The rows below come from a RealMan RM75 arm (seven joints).
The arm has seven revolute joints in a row. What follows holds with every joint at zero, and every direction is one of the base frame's. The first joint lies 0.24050 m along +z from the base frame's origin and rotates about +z. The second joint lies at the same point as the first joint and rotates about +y. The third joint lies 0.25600 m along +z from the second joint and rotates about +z. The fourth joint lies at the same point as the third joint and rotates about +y. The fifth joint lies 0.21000 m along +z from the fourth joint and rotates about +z. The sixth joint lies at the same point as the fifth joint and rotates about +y. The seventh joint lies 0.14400 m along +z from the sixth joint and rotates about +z. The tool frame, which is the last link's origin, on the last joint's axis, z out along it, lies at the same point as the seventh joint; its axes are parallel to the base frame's.
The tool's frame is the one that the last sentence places.
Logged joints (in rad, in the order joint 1, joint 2, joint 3, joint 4, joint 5, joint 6, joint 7), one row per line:
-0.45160 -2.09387 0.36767 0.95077 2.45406 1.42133 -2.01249
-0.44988 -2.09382 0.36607 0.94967 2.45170 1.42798 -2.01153
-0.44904 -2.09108 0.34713 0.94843 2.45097 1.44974 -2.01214
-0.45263 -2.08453 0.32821 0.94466 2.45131 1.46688 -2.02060
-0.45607 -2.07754 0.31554 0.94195 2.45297 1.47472 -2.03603
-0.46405 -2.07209 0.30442 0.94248 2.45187 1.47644 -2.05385
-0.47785 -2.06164 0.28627 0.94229 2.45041 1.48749 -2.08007
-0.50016 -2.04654 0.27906 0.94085 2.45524 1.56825 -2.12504
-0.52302 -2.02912 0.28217 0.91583 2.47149 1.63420 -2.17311
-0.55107 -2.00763 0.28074 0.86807 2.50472 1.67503 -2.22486
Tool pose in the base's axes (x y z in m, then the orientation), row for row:
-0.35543 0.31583 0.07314 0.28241 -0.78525 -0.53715 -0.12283
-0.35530 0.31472 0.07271 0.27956 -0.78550 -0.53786 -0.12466
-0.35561 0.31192 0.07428 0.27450 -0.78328 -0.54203 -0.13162
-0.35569 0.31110 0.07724 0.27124 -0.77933 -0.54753 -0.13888
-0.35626 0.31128 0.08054 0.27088 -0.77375 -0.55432 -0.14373
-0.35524 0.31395 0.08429 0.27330 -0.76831 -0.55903 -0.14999
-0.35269 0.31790 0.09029 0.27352 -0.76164 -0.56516 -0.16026
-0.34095 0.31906 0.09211 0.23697 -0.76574 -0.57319 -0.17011
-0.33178 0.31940 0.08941 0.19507 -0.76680 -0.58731 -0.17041
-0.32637 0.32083 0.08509 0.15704 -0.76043 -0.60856 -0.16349
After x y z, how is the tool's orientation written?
As a quaternion, w x y z.
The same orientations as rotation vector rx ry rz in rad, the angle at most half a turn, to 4 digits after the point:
-2.1029 -1.4385 -0.3289
-2.1066 -1.4425 -0.3343
-2.1060 -1.4574 -0.3539
-2.0989 -1.4746 -0.3740
-2.0842 -1.4932 -0.3872
-2.0670 -1.5040 -0.4035
-2.0489 -1.5203 -0.4311
-2.0990 -1.5712 -0.4663
-2.1492 -1.6461 -0.4776
-2.1761 -1.7415 -0.4679

